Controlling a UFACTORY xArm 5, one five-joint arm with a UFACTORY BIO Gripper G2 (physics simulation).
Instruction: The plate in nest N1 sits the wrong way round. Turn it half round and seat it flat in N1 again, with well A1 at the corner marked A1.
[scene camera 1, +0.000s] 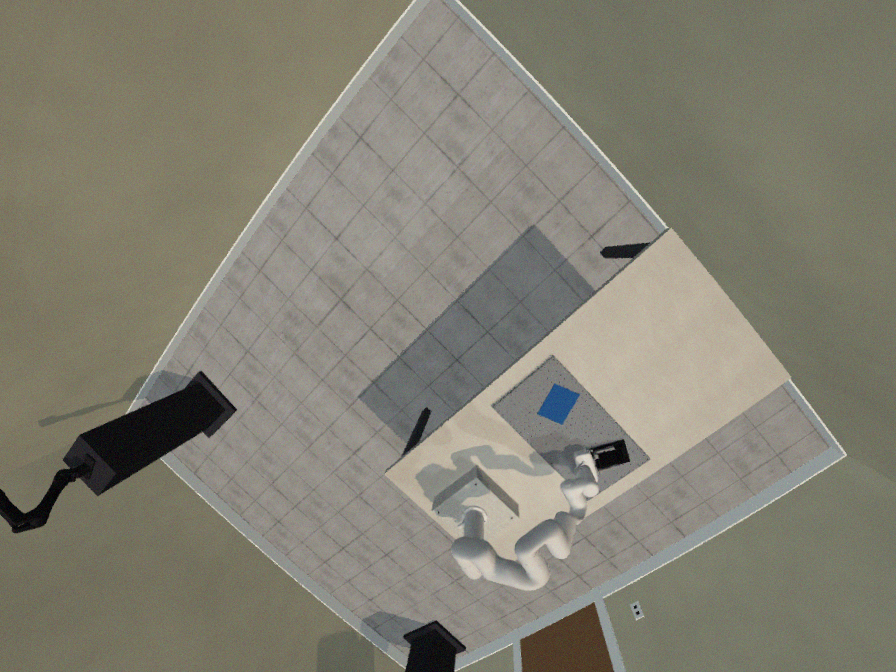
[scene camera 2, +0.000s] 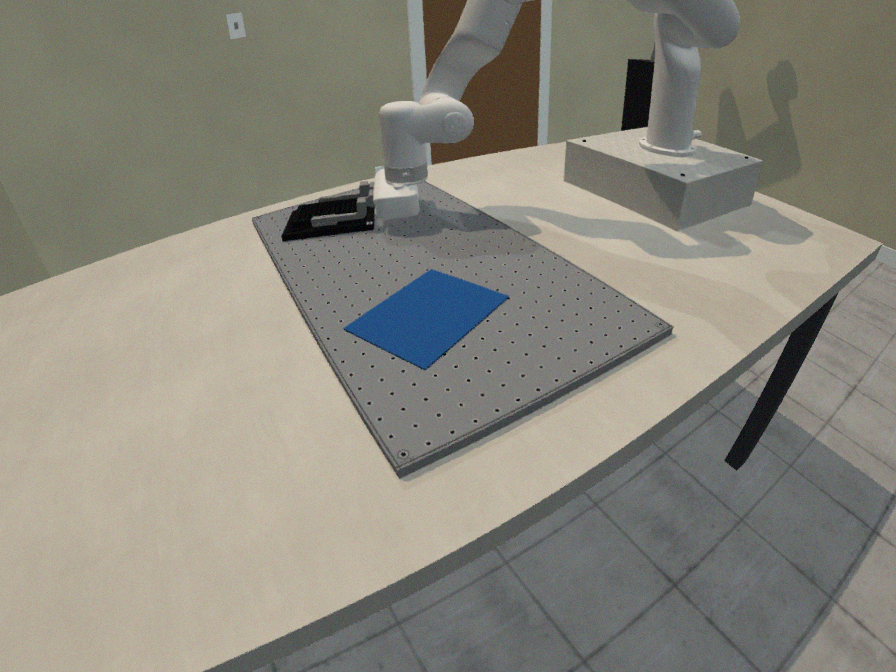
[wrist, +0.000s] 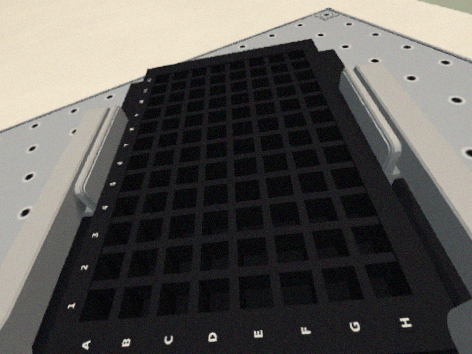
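The black well plate (scene camera 1: 615, 453) (scene camera 2: 334, 207) (wrist: 230, 165) is level between the fingers of my gripper (scene camera 2: 324, 210) (wrist: 232, 92), which is shut on its two long sides. In the wrist view row A is on the left and column 1 is nearest the camera, so well A1 (wrist: 96, 304) is at the near left. The black nest N1 (scene camera 2: 290, 232) (wrist: 331, 62) shows close around the plate at its far corners and along its sides. The plate sits low in or just over it; whether it rests flat on the bottom is hidden. The nest's A1 corner mark does not show.
The nest stands on a grey perforated board (scene camera 1: 522, 413) (scene camera 2: 564, 339) (wrist: 385, 55). A flat blue sheet (scene camera 1: 558, 403) (scene camera 2: 428, 316) lies on the same board. The robot's base block (scene camera 1: 499, 491) (scene camera 2: 622, 173) stands on the beige table (scene camera 1: 680, 325) (scene camera 2: 180, 405) beside the board.
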